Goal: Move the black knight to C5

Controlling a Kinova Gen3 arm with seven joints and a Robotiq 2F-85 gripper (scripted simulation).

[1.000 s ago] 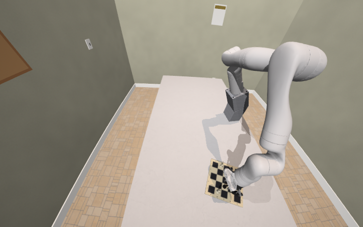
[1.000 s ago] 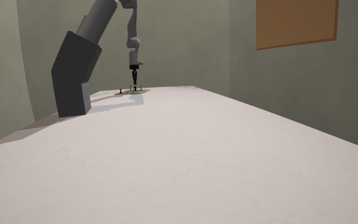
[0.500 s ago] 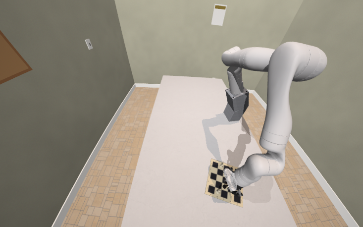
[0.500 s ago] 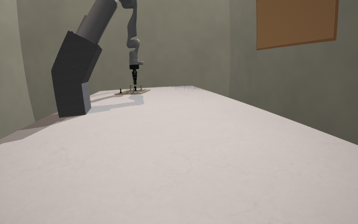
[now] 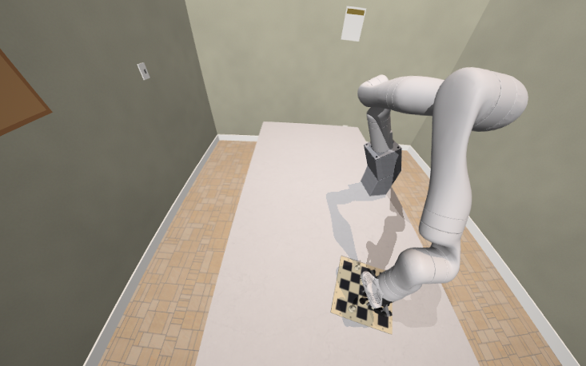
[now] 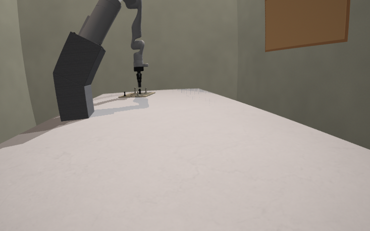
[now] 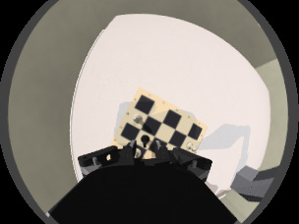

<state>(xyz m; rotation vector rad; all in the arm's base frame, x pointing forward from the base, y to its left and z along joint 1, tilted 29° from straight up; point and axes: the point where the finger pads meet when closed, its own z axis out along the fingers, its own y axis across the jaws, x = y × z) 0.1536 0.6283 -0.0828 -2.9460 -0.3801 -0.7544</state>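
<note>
Right now the black knight is 50 mm below my hand. Also, from my hand: light piece (50 mm below, 40 mm ahead, 30 mm to the left); then chessboard (70 mm below, 30 mm to the right, 10 mm behind); then black pawn (100 mm behind, 90 mm to the right, 50 mm below).
</note>
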